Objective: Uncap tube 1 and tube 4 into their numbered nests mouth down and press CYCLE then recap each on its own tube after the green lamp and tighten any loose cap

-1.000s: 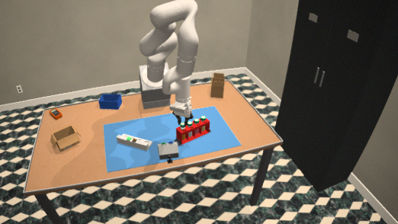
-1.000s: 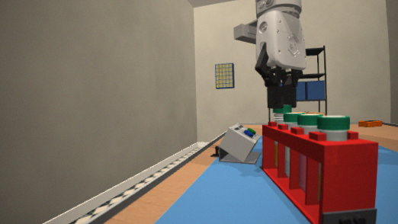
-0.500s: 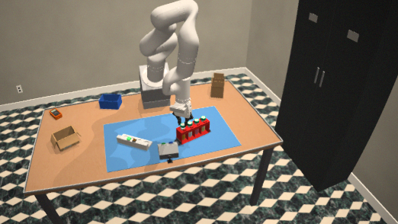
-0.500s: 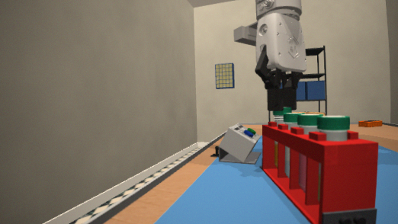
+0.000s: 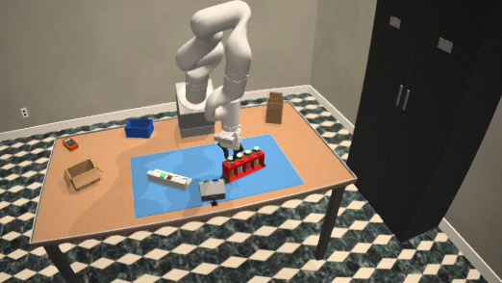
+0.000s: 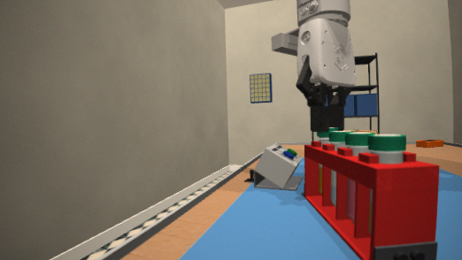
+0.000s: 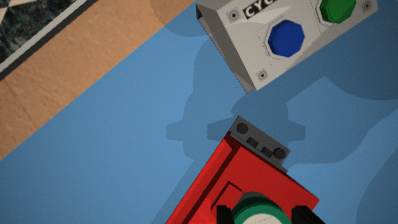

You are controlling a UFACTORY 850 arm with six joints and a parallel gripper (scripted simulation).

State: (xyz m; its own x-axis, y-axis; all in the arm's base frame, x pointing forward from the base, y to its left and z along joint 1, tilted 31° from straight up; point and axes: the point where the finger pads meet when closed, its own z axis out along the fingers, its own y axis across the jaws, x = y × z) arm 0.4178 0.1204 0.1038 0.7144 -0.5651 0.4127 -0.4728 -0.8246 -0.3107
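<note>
My hand is 20 mm above the tube cap. From my hand the other things lie so: green cap 140 mm to the left, 60 mm behind, 30 mm below; key housing 110 mm to the right, 100 mm ahead, 90 mm below; blue cycle key 90 mm to the right, 80 mm ahead, 70 mm below.
</note>
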